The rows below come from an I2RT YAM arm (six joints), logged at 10 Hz.
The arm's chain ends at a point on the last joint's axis. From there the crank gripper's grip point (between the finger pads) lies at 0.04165 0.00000 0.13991 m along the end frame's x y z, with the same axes.
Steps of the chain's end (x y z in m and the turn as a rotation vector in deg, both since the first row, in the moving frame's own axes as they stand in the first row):
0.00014, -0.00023, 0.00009, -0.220, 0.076, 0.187
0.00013, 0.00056, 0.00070, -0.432, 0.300, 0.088
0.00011, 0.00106, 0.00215, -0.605, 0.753, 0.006
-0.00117, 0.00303, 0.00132, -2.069, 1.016, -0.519
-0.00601, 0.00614, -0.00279, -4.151, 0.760, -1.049
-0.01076, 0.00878, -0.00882, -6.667, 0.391, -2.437
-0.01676, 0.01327, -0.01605, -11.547, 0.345, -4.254
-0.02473, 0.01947, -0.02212, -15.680, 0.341, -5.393
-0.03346, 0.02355, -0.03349, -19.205, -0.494, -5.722
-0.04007, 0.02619, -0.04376, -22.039, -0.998, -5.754
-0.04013, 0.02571, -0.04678, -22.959, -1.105, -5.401
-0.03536, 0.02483, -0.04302, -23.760, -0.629, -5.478
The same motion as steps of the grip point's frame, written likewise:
0.00032, 0.00044, 0.00003, -0.220, 0.076, 0.187
0.00086, 0.00168, 0.00048, -0.432, 0.300, 0.088
0.00194, 0.00254, 0.00158, -0.605, 0.753, 0.006
0.00132, 0.00768, 0.00048, -2.069, 1.016, -0.519
-0.00407, 0.01547, -0.00369, -4.151, 0.760, -1.049
-0.00950, 0.02321, -0.00995, -6.667, 0.391, -2.437
-0.01500, 0.03813, -0.01882, -11.547, 0.345, -4.254
-0.02230, 0.05329, -0.02704, -15.680, 0.341, -5.393
-0.03253, 0.06554, -0.04023, -19.205, -0.494, -5.722
-0.03999, 0.07478, -0.05250, -22.039, -0.998, -5.754
-0.04034, 0.07667, -0.05632, -22.959, -1.105, -5.401
-0.03431, 0.07742, -0.05362, -23.760, -0.629, -5.478

